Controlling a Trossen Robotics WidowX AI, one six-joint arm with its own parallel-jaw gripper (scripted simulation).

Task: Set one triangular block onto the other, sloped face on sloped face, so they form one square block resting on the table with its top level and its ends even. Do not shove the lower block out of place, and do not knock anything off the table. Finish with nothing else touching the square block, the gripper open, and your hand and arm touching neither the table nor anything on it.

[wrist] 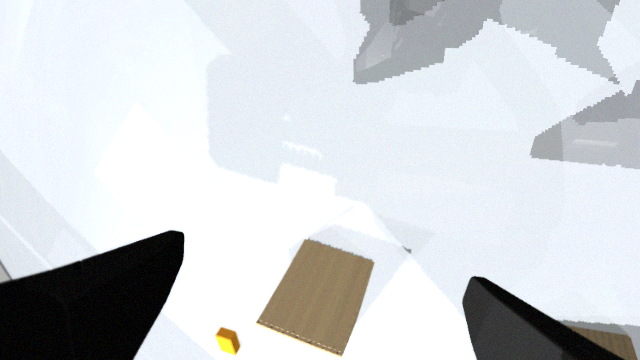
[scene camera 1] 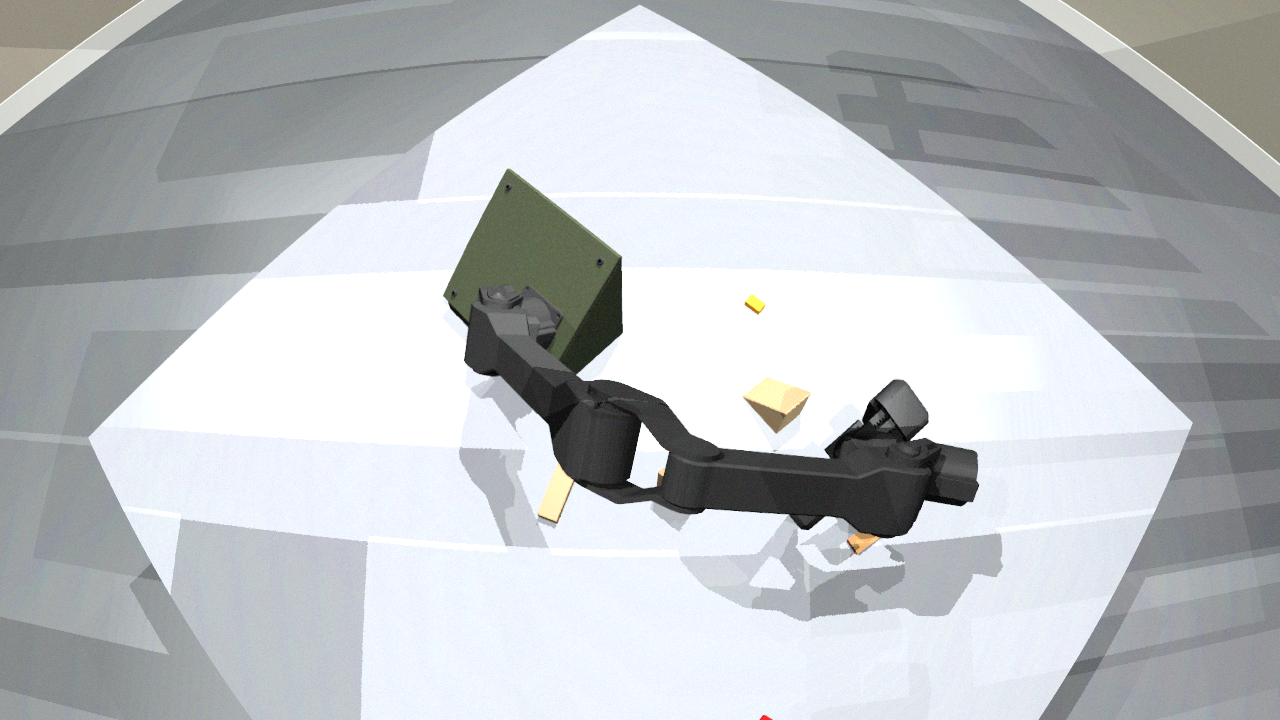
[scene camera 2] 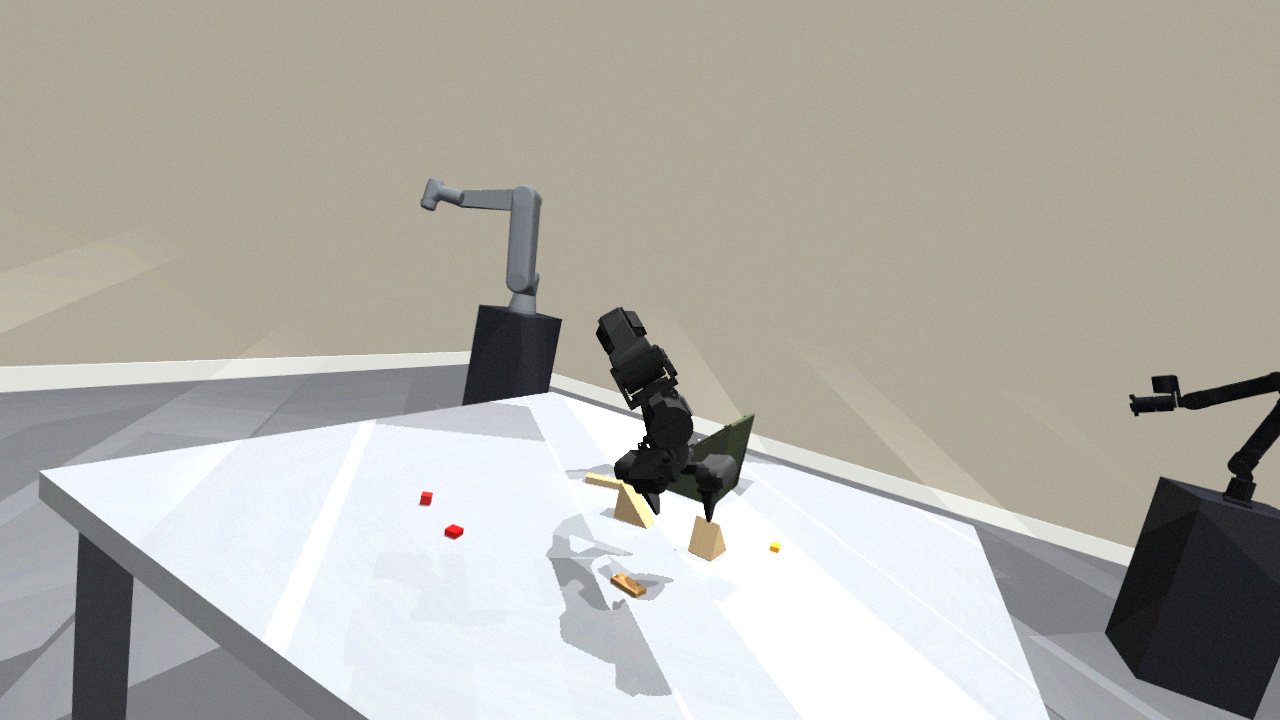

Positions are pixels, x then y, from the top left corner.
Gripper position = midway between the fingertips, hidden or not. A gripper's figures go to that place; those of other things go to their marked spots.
Labels:
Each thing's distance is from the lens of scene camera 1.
my gripper [scene camera 1: 836, 448]: 0.90 m
thin plank [scene camera 1: 561, 485]: 0.93 m

